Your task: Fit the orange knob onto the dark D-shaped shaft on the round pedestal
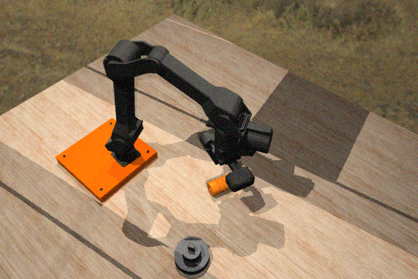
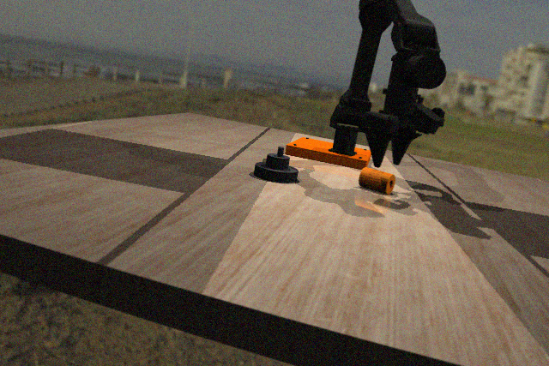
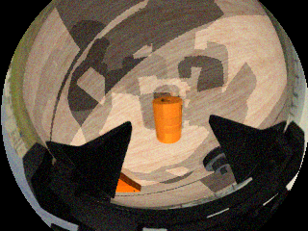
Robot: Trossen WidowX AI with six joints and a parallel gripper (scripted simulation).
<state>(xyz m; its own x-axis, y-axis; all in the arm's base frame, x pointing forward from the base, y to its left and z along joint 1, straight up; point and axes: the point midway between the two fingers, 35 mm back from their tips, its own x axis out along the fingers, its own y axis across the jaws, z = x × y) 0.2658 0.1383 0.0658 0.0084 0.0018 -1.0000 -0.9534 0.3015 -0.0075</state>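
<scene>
My gripper tip is now 10 mm past the orange knob, 10 mm to the left of it and 30 mm above it. The rest, counted from my gripper tip: dark round pedestal (80 mm ahead, 200 mm to the right, 20 mm below).
</scene>
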